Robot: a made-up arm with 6 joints.
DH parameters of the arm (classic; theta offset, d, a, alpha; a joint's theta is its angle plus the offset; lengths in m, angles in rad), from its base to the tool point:
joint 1: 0 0.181 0 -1.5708
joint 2: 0.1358 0 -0.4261 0
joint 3: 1.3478 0 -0.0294 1.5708
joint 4: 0 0.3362 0 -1.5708
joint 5: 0 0 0.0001 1.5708
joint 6: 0 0.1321 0 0
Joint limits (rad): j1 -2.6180..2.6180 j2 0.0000..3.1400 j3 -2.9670..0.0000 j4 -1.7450..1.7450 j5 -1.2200..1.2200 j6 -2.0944..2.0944
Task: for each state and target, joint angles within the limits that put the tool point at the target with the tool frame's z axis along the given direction. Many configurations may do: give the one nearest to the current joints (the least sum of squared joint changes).
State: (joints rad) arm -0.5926 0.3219 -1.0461 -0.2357 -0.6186 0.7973
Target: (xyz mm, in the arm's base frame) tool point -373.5 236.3 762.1 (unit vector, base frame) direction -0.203 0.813 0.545
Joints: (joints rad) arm -0.3560 0.2800 -1.6173 -0.9005 -1.0811 0.7973
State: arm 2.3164 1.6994 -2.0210 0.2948 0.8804 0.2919
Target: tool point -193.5 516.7 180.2 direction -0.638 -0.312 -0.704
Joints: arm 1.7641 2.2249 -1.3872 0.8200 1.2177 0.2919
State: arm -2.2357 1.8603 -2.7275 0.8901 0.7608 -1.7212
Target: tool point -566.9 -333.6 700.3 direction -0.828 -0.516 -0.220
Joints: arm -2.6159 2.1448 -2.7012 0.0405 0.8659 -1.7212
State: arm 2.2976 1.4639 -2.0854 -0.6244 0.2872 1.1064
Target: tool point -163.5 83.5 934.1 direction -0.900 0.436 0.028
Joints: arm 2.6155 1.3440 -2.4694 0.0809 1.1856 1.1064
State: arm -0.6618 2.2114 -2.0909 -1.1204 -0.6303 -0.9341
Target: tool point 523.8 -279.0 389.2 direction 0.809 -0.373 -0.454
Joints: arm -0.5034 1.8270 -1.2712 -1.6298 -0.0637 -0.9341
